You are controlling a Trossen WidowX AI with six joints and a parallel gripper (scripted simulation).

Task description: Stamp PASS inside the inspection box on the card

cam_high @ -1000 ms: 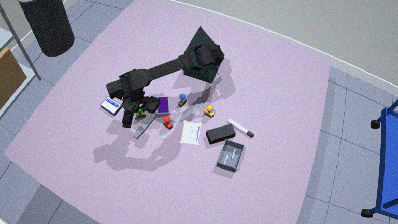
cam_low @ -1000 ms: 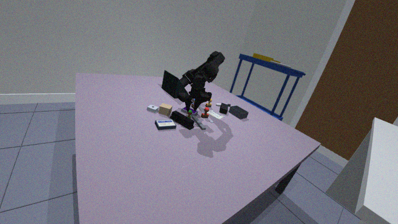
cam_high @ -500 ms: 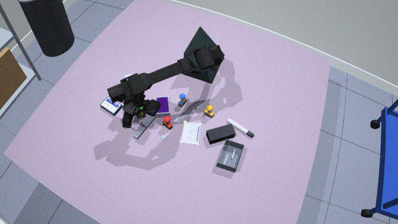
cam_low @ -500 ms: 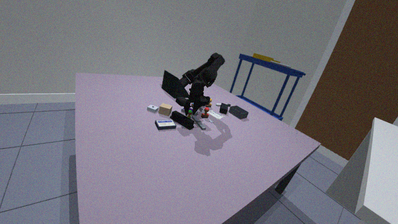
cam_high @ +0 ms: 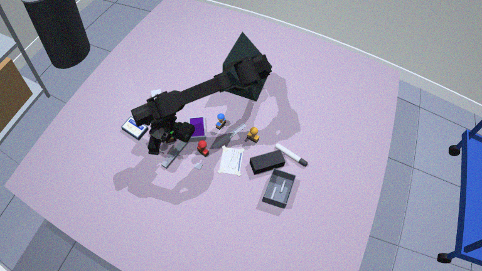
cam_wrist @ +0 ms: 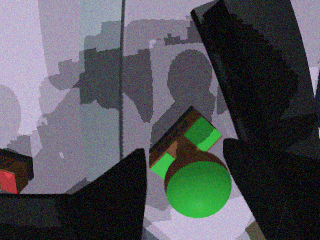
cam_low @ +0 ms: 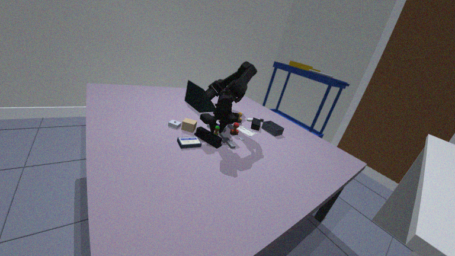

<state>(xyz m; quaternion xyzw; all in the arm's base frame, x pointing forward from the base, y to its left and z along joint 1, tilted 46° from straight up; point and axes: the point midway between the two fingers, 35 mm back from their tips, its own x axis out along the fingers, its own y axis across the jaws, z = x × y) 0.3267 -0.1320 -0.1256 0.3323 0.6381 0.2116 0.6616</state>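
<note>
The green-knobbed stamp lies right at my gripper tip. From my gripper tip the other things lie so: purple ink pad: 8 cm to the left, 7 cm behind, 2 cm below; long black block: 5 cm to the right, 1 cm below, 1 cm ahead; grey bar: 5 cm ahead, 3 cm to the left, 2 cm below.
</note>
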